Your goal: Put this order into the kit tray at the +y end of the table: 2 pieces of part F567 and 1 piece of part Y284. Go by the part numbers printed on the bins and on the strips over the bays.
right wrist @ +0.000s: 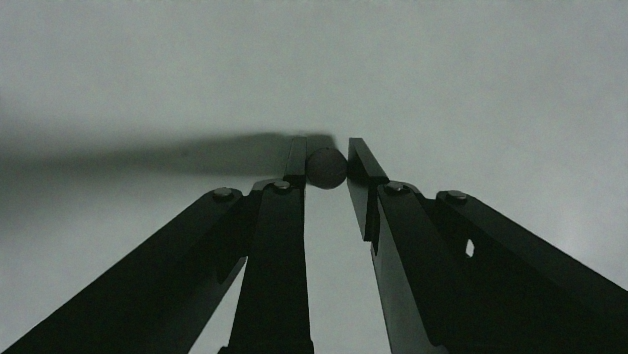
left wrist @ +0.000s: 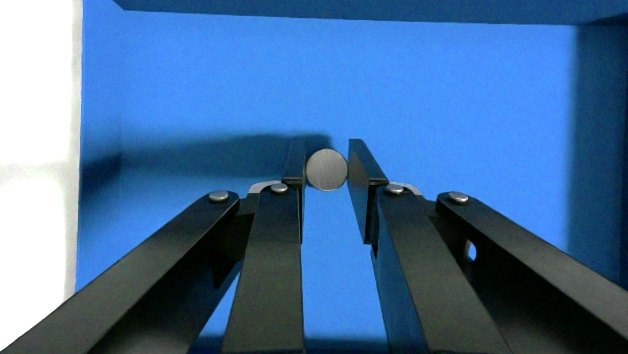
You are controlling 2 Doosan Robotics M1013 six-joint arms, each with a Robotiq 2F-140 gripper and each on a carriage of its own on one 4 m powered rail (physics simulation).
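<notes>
My left gripper (left wrist: pixel 326 160) is shut on the Y284 piece (left wrist: pixel 327 172), a round grey piece seen end-on between the fingertips. It is over the inside of the blue kit tray (left wrist: pixel 440 90), between the tray's walls. The shadow of the fingers falls close beside them on the tray floor. Whether the piece touches the floor cannot be told. My right gripper (right wrist: pixel 327 159) is shut on the F567 piece (right wrist: pixel 327 170), a round dark grey piece seen end-on. It is low over a plain grey surface, with its shadow beside the fingertips. No bins or labels show in either view.
In the left wrist view, the tray's left wall (left wrist: pixel 100 100) stands near a bright white surface (left wrist: pixel 35 100). The tray's far wall (left wrist: pixel 350 11) runs along the top of the view and its right wall is in shadow. The grey surface (right wrist: pixel 450 75) fills the background of the right wrist view.
</notes>
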